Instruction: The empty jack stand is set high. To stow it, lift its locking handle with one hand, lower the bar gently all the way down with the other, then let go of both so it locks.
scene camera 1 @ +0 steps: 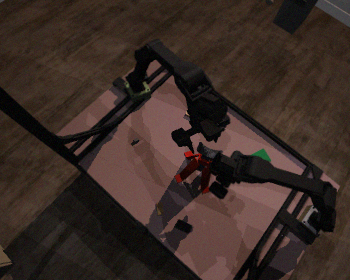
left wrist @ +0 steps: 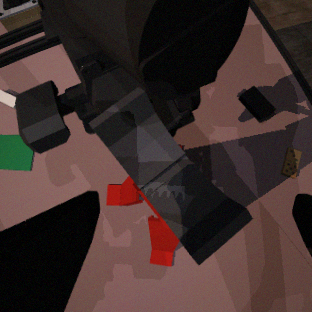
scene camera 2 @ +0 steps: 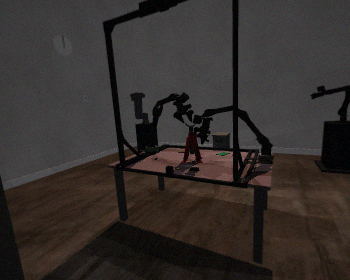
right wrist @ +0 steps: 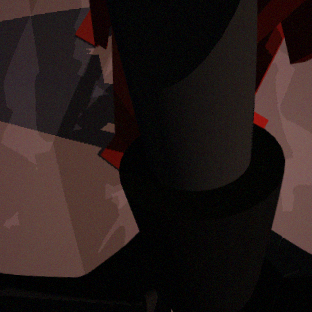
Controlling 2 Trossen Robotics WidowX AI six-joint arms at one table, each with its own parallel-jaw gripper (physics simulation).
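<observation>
The red jack stand [scene camera 1: 190,169] [scene camera 2: 191,148] [left wrist: 161,238] stands near the middle of the table [scene camera 1: 118,169]. Its grey bar [scene camera 1: 208,151] [left wrist: 145,148] rises from the red frame, with teeth showing in the left wrist view. My right gripper [scene camera 1: 215,170] [scene camera 2: 202,130] reaches in from the side and is shut on the dark locking handle [right wrist: 198,130], which fills the right wrist view. My left gripper [scene camera 1: 194,141] [scene camera 2: 186,116] [left wrist: 197,202] is open and empty, hanging just above the bar's top with a finger on each side.
A green patch [scene camera 1: 262,154] [left wrist: 13,151] [scene camera 2: 223,153] lies beyond the stand. A black block [scene camera 1: 183,225] [left wrist: 256,103] and a domino [scene camera 1: 159,209] [left wrist: 291,162] lie toward the front edge. A small grey piece [scene camera 1: 135,141] lies to the left. Black frame rails border the table.
</observation>
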